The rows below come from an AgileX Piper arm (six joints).
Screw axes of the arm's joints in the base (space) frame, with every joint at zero. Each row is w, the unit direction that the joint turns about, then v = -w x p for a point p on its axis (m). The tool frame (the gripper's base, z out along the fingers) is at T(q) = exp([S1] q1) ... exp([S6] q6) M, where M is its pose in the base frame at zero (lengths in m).
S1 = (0, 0, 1, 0, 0, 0)
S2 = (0, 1, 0, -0.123, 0, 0)
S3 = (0, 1, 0, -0.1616, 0, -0.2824)
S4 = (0.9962, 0, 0.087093, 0, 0.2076, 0)
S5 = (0, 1, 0, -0.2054, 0, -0.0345)
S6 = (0.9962, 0, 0.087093, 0, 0.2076, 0)
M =
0.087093 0 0.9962 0.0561
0 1 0 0
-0.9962 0 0.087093 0.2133
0 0 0 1
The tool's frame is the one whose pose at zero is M.
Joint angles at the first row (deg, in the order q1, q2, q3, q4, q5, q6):
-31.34 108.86 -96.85 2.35 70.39 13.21
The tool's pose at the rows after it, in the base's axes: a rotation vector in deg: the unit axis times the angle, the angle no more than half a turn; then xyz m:
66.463 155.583 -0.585 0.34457 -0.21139 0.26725
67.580 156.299 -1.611 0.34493 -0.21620 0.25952
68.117 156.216 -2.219 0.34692 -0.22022 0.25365
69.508 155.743 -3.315 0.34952 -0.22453 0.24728
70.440 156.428 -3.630 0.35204 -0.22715 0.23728
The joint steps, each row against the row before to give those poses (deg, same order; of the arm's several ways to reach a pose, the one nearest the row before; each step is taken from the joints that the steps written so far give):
-0.47 1.88 -0.04 -1.04 0.00 0.92
-0.36 1.10 0.00 -0.87 -0.10 0.35
-0.24 0.99 -0.22 -0.44 -0.69 0.23
-0.13 1.16 -0.38 -0.86 -0.74 1.09
-0.04 1.39 0.00 -0.40 -0.41 0.48

